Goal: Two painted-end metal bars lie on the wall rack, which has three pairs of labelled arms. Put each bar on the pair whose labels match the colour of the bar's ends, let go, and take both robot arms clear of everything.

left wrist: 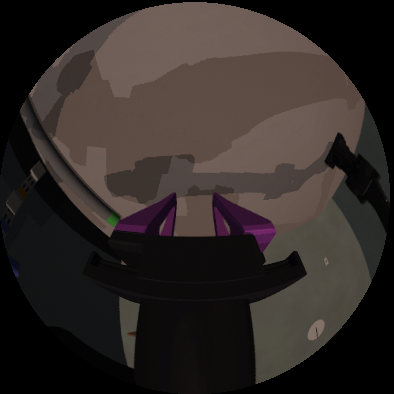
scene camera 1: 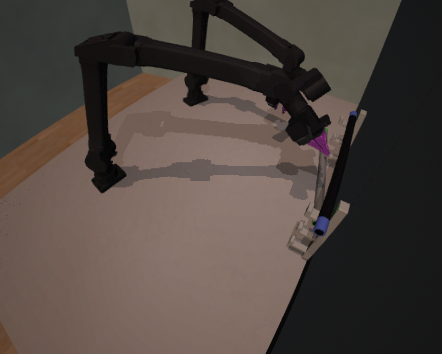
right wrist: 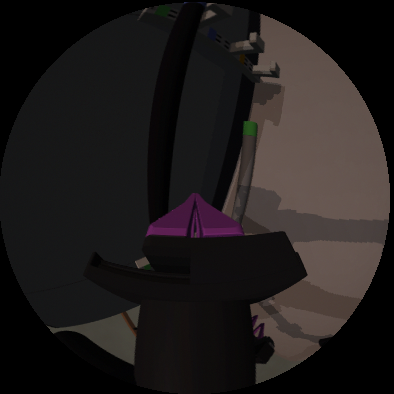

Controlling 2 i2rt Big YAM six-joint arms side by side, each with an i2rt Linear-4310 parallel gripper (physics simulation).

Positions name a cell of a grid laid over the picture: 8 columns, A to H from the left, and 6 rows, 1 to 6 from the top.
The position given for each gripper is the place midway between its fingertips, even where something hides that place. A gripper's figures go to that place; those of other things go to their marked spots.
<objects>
The right gripper (right wrist: D4): 13 cm from the lens. A dark wall panel (right wrist: B3): 16 cm from the lens.
</objects>
